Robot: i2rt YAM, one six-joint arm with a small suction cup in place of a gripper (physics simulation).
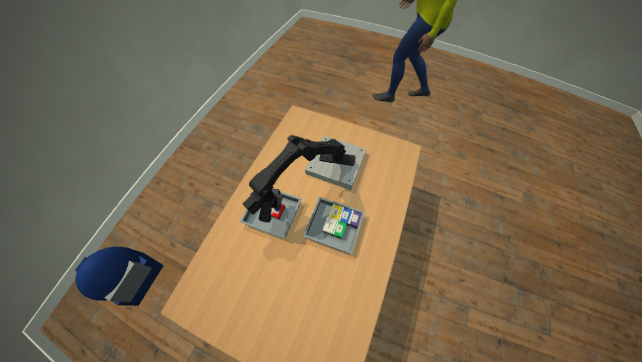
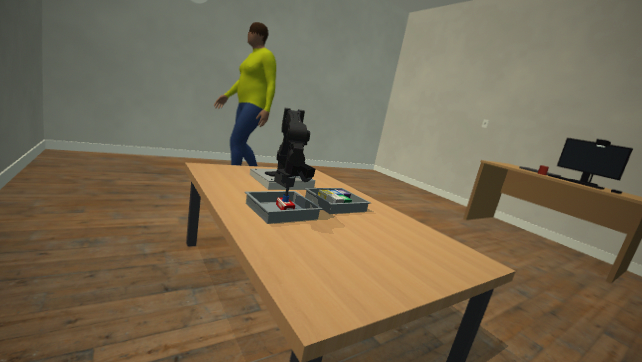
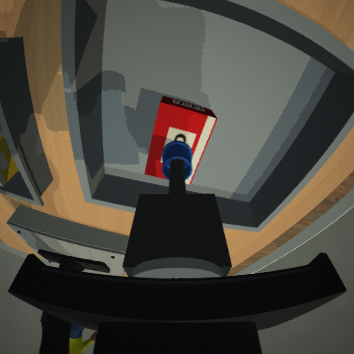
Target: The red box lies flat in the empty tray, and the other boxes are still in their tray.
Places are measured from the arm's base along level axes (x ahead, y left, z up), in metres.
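Pixels of known places: hand at its tool point: (image 1: 277, 209) (image 2: 284, 202) (image 3: 176, 149); arm's base at its link origin: (image 1: 337, 158) (image 3: 73, 259).
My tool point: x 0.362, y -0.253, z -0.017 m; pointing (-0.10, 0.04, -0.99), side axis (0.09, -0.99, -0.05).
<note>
For each thing: its top centre in the pictures, then the offset to it from my tool point. Level surfaces: height alone.
- red box at its top centre: (image 3: 176, 151) (image 2: 286, 200) (image 1: 277, 209) dx +0.006, dy +0.000, dz +0.014 m
- left grey tray at its top centre: (image 3: 207, 148) (image 2: 283, 200) (image 1: 271, 210) dx +0.019, dy -0.026, dz +0.022 m
- right tray at its top centre: (image 2: 337, 195) (image 1: 334, 223) dx +0.026, dy +0.302, dz +0.022 m
- wooden table at its surface level: dz -0.028 m
The red box (image 1: 278, 211) (image 2: 285, 205) (image 3: 182, 117) is flat and low inside the left grey tray (image 1: 268, 229) (image 2: 278, 217) (image 3: 253, 81), near the tray's wall on the arm's side. My suction cup (image 1: 272, 208) (image 2: 286, 197) (image 3: 177, 159) presses on the middle of the box's top face and holds it. I cannot tell whether the box touches the tray floor. The other coloured boxes (image 1: 342, 219) (image 2: 335, 194) lie side by side in the right tray (image 1: 332, 243) (image 2: 346, 208).
The arm's grey base plate (image 1: 334, 174) (image 2: 262, 176) sits behind the trays on the wooden table (image 1: 287, 288) (image 2: 359, 270). A person (image 1: 419, 44) (image 2: 253, 90) walks beyond the table's far end. A blue object (image 1: 107, 274) stands on the floor. A desk (image 2: 561, 193) stands by the right wall.
</note>
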